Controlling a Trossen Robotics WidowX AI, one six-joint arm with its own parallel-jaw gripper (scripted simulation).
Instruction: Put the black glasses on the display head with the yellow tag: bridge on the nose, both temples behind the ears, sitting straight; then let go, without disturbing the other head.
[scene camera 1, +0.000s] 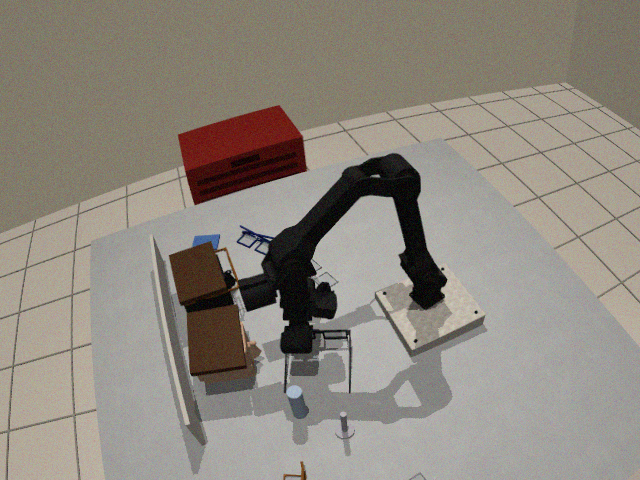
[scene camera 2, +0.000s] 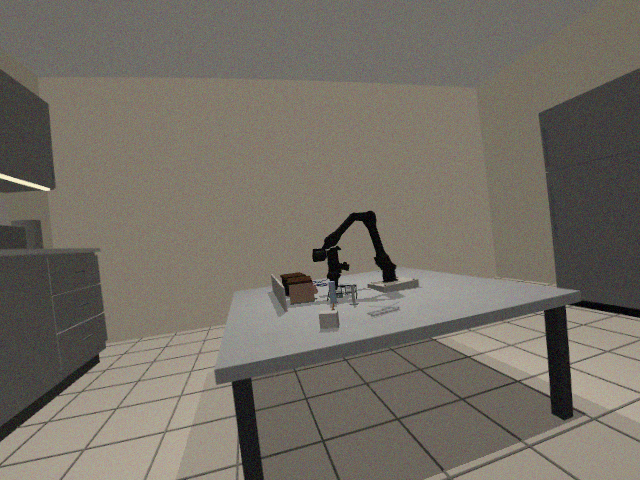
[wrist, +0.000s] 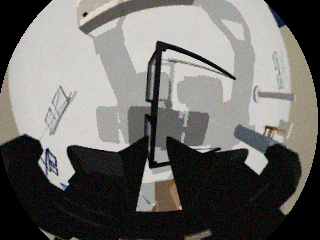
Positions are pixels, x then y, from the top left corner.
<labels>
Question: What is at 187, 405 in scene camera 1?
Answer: A white board.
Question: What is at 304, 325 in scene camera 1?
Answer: The gripper.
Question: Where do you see the gripper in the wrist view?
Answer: At 157, 139
</labels>
